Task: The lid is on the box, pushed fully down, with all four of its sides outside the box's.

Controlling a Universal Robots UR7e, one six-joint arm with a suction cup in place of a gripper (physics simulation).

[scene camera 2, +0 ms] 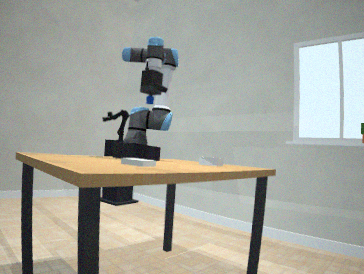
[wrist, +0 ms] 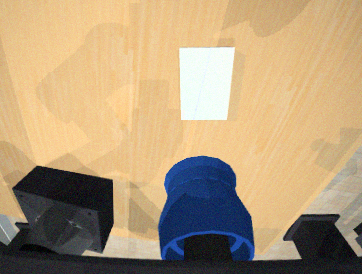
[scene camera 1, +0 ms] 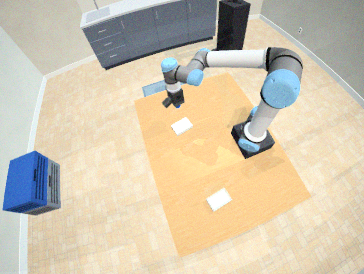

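Where they show: hand at its tool point: [scene camera 2: 149,103] [wrist: 200,185]; arm's base at its link origin: [scene camera 2: 135,144] [wrist: 69,224].
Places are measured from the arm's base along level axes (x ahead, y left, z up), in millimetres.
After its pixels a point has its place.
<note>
The lid [scene camera 1: 182,126] @[x 340, y -320, z -69 mm] [scene camera 2: 139,162] @[x 386, y -376, z -80 mm] [wrist: 206,83] @[x 346, y -333, z -70 mm] is a flat white rectangle with its closed side up, lying on the wooden table [scene camera 1: 175,220] @[x 695, y 204, z -96 mm] [scene camera 2: 200,177] @[x 646, y -303, z -117 mm]. The box [scene camera 1: 219,199] @[x 414, y 237, z -57 mm] [scene camera 2: 210,160] @[x 432, y 192, z -66 mm] is white, with a thin rim showing, and stands apart from the lid on the table, toward the near end in scene camera 1. It does not show in the wrist view. My gripper [scene camera 1: 178,106] [scene camera 2: 150,100] [wrist: 200,167], a blue suction cup, is open with nothing on it. It hangs well above the table, off to one side of the lid, not touching it.
My arm's black base [scene camera 1: 252,140] @[x 169, y 116, z 231 mm] [scene camera 2: 132,150] @[x 74, y -99, z -38 mm] stands at the table's side. A blue cabinet [scene camera 1: 27,182], grey kitchen drawers [scene camera 1: 145,32] and a black tower [scene camera 1: 233,25] stand on the floor away from the table. A pale blue panel [scene camera 1: 152,89] shows past the table's far edge.
</note>
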